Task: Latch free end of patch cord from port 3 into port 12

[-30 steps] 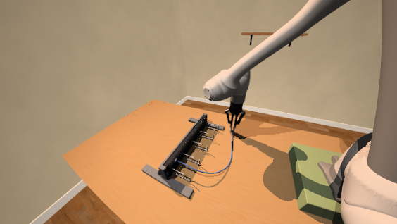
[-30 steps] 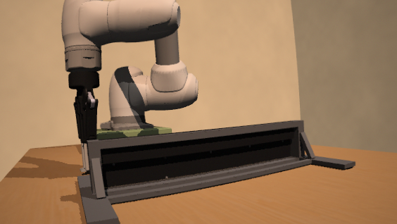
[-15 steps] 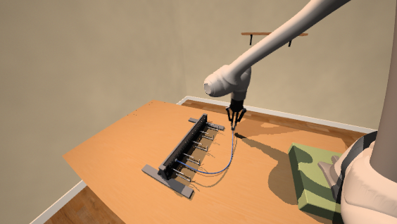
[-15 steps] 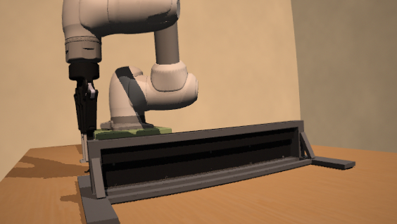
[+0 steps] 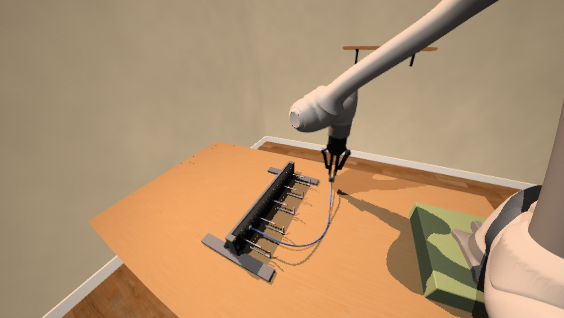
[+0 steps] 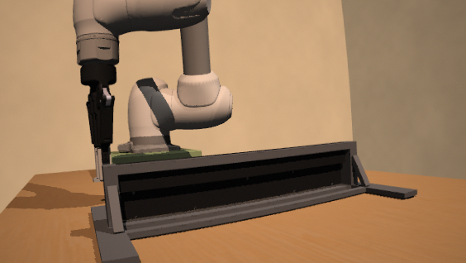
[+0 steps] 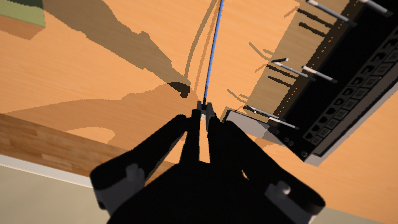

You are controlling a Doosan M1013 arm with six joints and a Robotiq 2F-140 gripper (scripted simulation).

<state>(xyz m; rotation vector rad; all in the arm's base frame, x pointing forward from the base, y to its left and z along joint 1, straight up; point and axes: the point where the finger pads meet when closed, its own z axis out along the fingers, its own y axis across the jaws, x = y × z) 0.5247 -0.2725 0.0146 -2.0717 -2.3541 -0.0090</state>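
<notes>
The plug lies 10 mm to the right of my hand and 30 mm below it.
</notes>
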